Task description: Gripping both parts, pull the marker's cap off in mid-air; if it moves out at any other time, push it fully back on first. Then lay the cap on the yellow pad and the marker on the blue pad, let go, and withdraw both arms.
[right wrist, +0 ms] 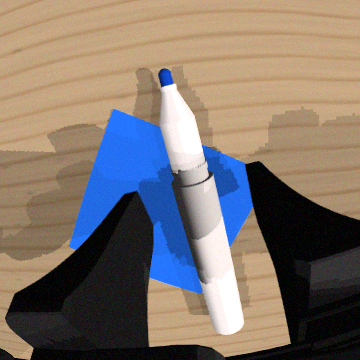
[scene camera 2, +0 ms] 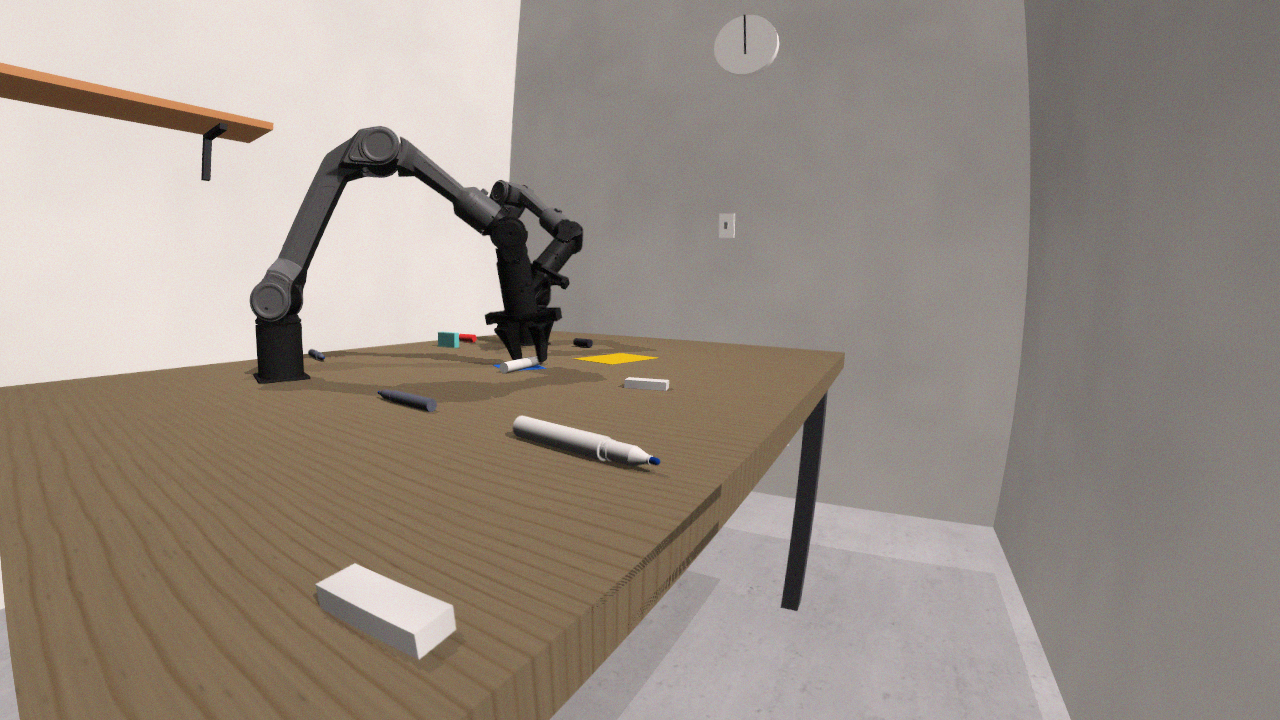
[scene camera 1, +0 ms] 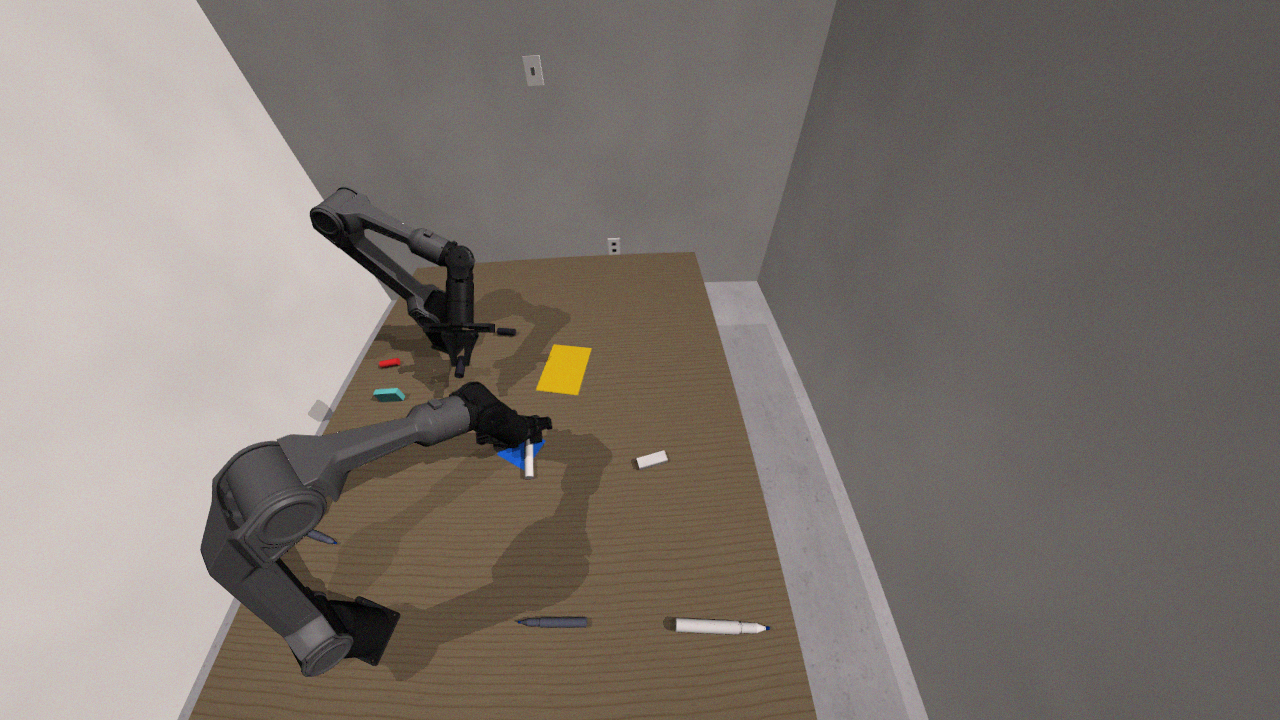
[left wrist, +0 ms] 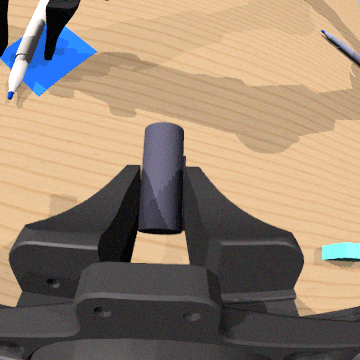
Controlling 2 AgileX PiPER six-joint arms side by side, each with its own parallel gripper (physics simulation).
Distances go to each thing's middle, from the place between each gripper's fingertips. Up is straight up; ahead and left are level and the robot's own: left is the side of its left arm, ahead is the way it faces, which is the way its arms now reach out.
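Starting from my right hand, I find the blue pad (right wrist: 132, 156) 1 cm below it, 1 cm to the right of it and 2 cm behind it. The yellow pad (scene camera 1: 564, 370) is also 1 cm below my right hand, yet 20 cm to the left of it and 7 cm ahead of it.
My left hand is 110 mm above the blue pad, 120 mm short of it and 150 mm to the left of it. As for the yellow pad, it is 110 mm below my left hand, 60 mm to the left of that hand and 210 mm ahead of it.
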